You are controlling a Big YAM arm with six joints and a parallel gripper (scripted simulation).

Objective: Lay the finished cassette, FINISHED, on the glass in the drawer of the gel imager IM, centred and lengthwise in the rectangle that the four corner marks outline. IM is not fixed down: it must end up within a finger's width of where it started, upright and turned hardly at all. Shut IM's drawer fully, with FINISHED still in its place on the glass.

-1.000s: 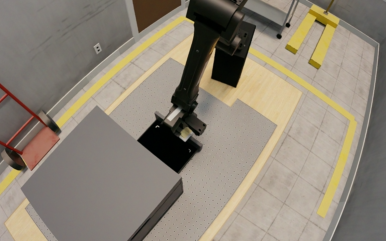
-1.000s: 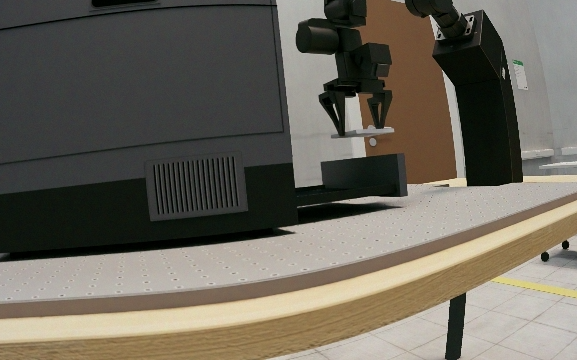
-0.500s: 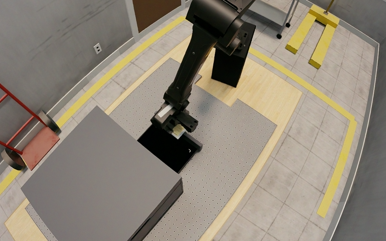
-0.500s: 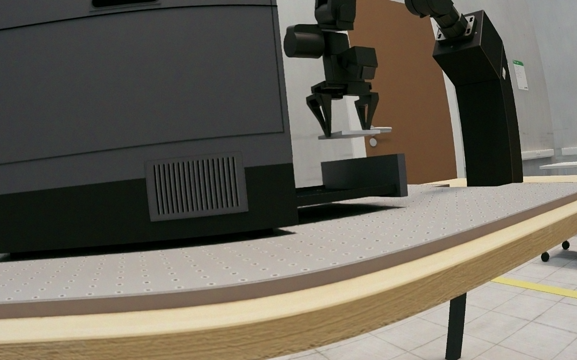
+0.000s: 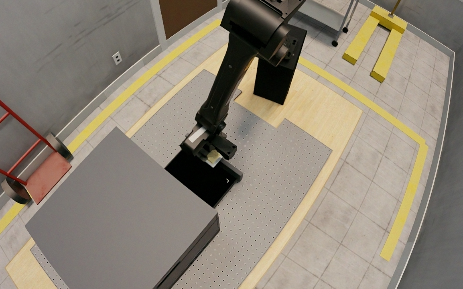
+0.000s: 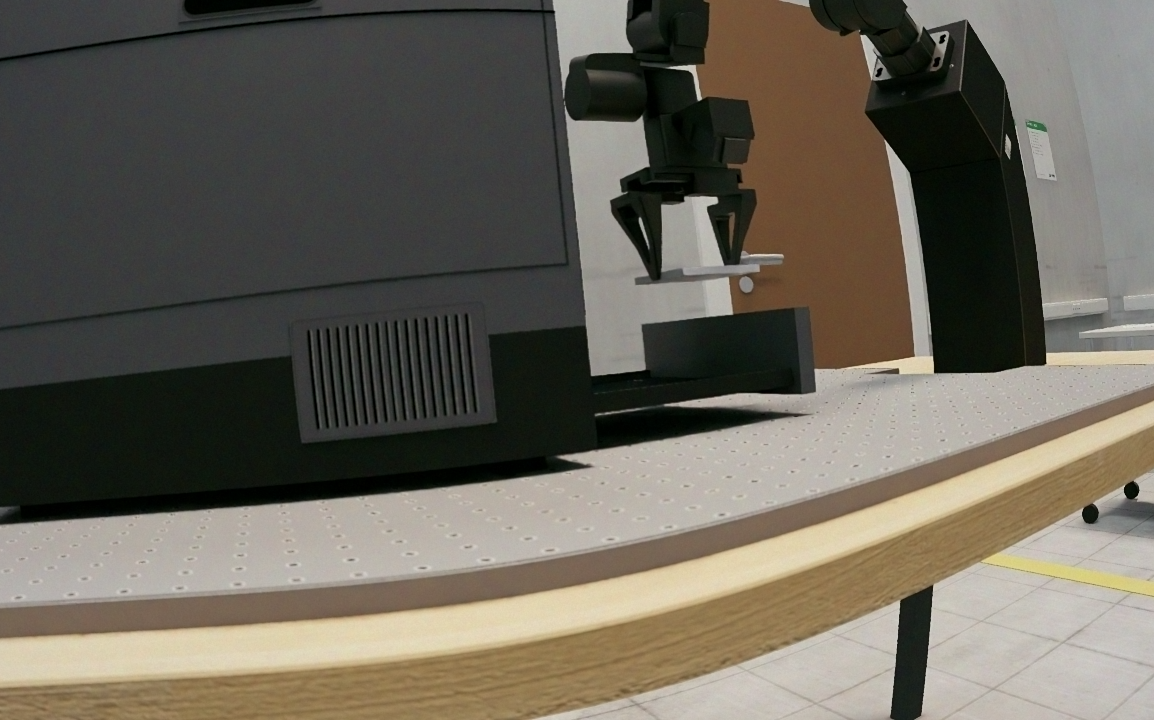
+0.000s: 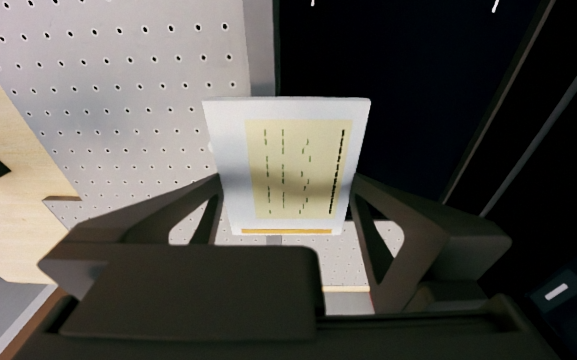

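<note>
The drawer lies 100 mm ahead of my hand, 80 mm below it and 10 mm to the right of it. From my hand the other things lie so: finished cassette: 10 mm to the right.
</note>
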